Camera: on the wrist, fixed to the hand. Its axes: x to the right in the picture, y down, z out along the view.
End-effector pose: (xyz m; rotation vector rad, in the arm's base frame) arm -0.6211 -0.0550 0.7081 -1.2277 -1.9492 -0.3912
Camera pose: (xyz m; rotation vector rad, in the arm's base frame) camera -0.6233 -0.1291 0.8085 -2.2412 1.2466 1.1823
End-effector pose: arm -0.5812 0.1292 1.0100 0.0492 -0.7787 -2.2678
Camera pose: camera -0.6081 0.0818 0.8978 -0.6637 -0.1239 0.6873
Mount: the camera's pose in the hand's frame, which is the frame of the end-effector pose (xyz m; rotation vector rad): 0.0298 -0.0521 -0.1094 0.0601 -0.0870 3.0546
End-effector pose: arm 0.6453 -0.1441 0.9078 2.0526 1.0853 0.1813
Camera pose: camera 0.5810 -0.0417 0.9387 -1.4292 2.4240 -1.1098
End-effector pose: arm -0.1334 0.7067 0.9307 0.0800 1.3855 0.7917
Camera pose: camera -0.2083 0.6412 0.8554 -1.7075 0.0588 -1.8465
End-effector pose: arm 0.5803 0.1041 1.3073 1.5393 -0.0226 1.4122
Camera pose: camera 0.5405 0.2183 1.2764 -0.1037 1.4976 -1.1910
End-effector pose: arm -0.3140 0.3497 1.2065 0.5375 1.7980 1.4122
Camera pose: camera -0.4108 0.2881 1.1574 -1.7670 0.4332 -0.9329
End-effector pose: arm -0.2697 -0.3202 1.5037 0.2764 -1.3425 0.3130
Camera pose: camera -0.1452 -0.3259 1.5095 1.7185 0.4995 -2.2542
